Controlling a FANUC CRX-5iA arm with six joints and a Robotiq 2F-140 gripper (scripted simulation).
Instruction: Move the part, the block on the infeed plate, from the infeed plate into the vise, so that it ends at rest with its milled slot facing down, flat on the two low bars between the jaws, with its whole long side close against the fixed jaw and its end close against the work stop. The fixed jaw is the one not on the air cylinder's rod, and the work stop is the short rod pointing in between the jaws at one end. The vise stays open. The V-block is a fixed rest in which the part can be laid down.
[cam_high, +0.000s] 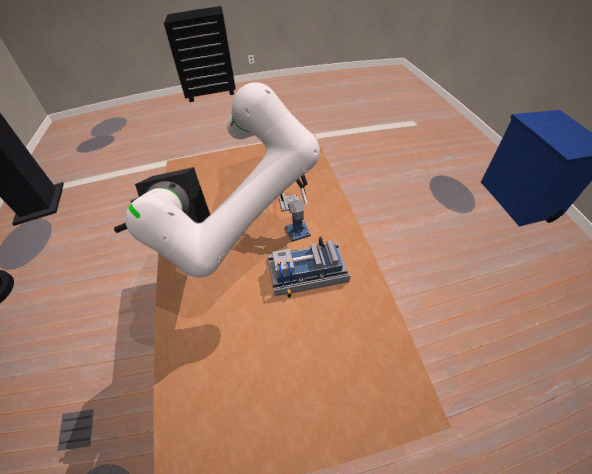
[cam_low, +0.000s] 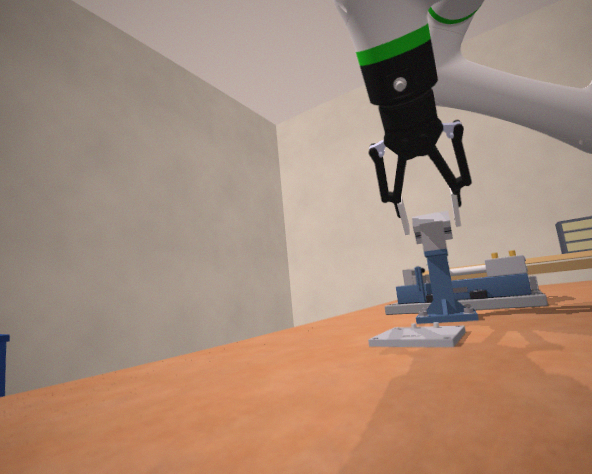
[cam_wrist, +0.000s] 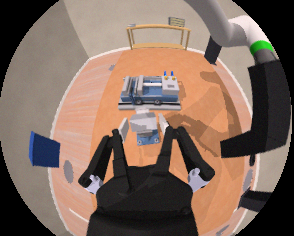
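The part is 1 cm to the right of my hand and 3 cm below it. Round my hand: air cylinder 12 cm behind, 21 cm to the right, 10 cm below; vise base 3 cm behind, 22 cm to the right, 14 cm below.
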